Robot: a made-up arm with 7 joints.
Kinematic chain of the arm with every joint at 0, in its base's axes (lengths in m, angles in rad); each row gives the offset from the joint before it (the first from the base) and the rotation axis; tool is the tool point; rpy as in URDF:
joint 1: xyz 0 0 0.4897 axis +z
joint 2: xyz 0 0 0 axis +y
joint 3: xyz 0 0 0.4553 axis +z
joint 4: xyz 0.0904 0 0 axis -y
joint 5: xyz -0.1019 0 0.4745 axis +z
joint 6: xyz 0 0 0 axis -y
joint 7: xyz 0.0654 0 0 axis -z
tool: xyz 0 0 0 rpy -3.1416 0 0
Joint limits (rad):
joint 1: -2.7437..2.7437
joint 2: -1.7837..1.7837
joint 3: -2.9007..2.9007
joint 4: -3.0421..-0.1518
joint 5: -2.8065..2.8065
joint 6: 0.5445..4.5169
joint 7: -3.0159..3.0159
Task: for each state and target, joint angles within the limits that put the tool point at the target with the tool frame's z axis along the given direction. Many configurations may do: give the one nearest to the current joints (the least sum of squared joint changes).
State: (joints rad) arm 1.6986 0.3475 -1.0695 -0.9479 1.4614 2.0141 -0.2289
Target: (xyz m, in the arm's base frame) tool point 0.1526 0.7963 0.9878 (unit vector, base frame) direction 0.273 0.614 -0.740
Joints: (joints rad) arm 2.0507 0.8101 -1.3636 -1.1003 0.9548 2.1131 -0.2289
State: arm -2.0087 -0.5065 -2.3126 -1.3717 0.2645 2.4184 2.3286
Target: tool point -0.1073 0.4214 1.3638 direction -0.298 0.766 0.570
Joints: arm -1.6084 -0.2643 -2.5834 -0.5702 -0.1887 2.9824 2.3286
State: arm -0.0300 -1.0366 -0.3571 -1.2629 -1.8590 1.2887 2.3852
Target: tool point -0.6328 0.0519 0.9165 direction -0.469 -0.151 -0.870
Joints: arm -0.6988 -1.7550 -0.5668 -1.8283 -1.9207 0.9906 2.3852
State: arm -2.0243 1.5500 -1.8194 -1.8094 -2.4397 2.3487 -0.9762
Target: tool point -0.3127 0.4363 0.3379 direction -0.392 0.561 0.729
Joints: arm -2.7413 1.7837 -1.3821 -2.3450 -1.9610 1.9616 -0.9762
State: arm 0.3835 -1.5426 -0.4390 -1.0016 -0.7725 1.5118 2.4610
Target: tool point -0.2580 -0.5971 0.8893 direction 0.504 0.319 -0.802
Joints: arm 0.3772 -1.6202 -0.7922 -1.7378 -0.6695 0.9737 2.4610
